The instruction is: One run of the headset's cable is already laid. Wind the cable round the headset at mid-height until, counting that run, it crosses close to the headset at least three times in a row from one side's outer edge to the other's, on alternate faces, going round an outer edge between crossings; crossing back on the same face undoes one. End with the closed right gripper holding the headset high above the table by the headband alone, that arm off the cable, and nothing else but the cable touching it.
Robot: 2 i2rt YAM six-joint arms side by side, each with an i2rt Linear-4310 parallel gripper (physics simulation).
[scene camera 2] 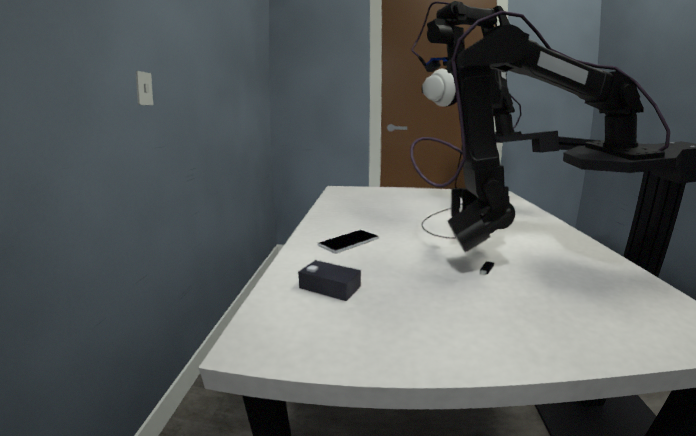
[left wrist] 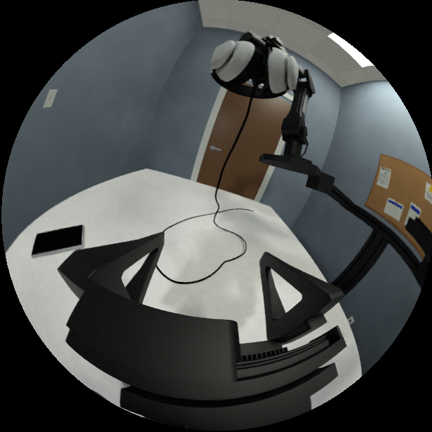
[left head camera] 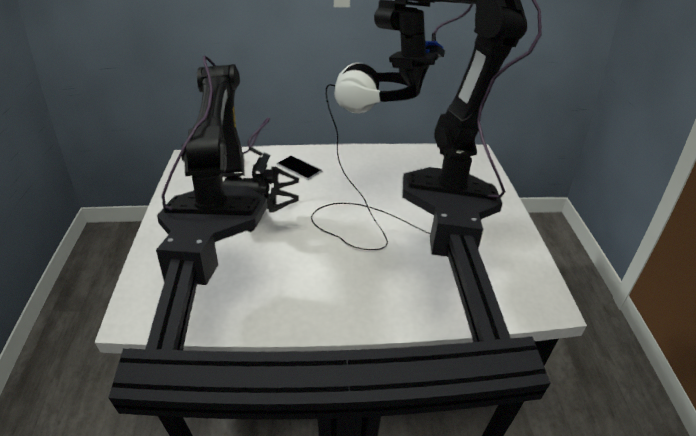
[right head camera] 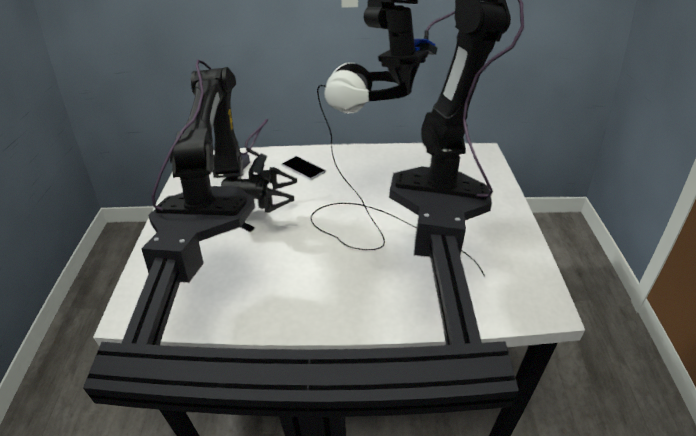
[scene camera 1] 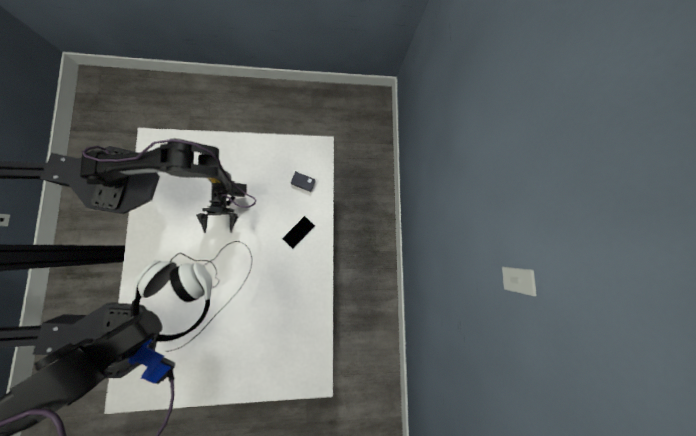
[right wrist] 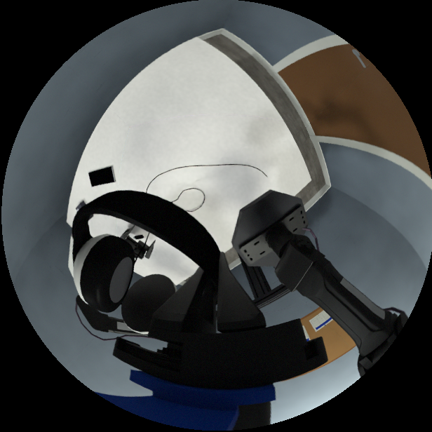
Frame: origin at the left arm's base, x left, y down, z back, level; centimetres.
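Seen in the pictures: left gripper, fingertip midpoint: [scene camera 2: 471,196] [left head camera: 299,188] [right head camera: 296,189] [scene camera 1: 218,233]; right gripper, fingertip midpoint: [left head camera: 415,94] [right head camera: 406,93]; left arm's base at its link origin: [scene camera 2: 620,151] [left head camera: 211,206] [right head camera: 200,206] [scene camera 1: 115,179]; right arm's base at its link origin: [scene camera 2: 505,135] [left head camera: 452,187] [right head camera: 441,187].
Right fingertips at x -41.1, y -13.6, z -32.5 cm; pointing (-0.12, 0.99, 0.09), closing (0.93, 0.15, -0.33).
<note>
Offsets run from my right fingertips to a thing's middle.
The white headset @(dx +9.4, dy -0.2, dz -2.8 cm) [left head camera: 355,89] [right head camera: 346,92] [scene camera 1: 197,279] [scene camera 2: 439,88] [left wrist: 235,60] hangs high above the table, cups toward the picture's left in the head views. My right gripper [left head camera: 415,92] [right wrist: 216,256] is shut on its black headband [right wrist: 150,210]. The thin black cable [left head camera: 337,138] [right head camera: 331,138] [scene camera 1: 252,259] [left wrist: 186,283] drops from the cup end into a loose loop on the table. I see no turn round the headset; its far faces are partly hidden. My left gripper [left head camera: 297,188] [right head camera: 294,188] [scene camera 1: 218,231] [left wrist: 215,248] is open and empty, low, beside the loop.
A black phone @(dx +35.2, dy +40.8, dz -27.8 cm) [left head camera: 299,166] [scene camera 1: 298,232] [scene camera 2: 349,240] [left wrist: 57,241] lies beyond my left gripper in the head views. A dark box @(dx +59.1, dy +39.1, dz -25.4 cm) [scene camera 1: 303,181] [scene camera 2: 328,279] and a small black stick @(dx +44.8, dy +40.8, dz +5.4 cm) [right head camera: 248,226] [scene camera 2: 486,267] are on the table. The cable's free end passes beside the right arm's base.
</note>
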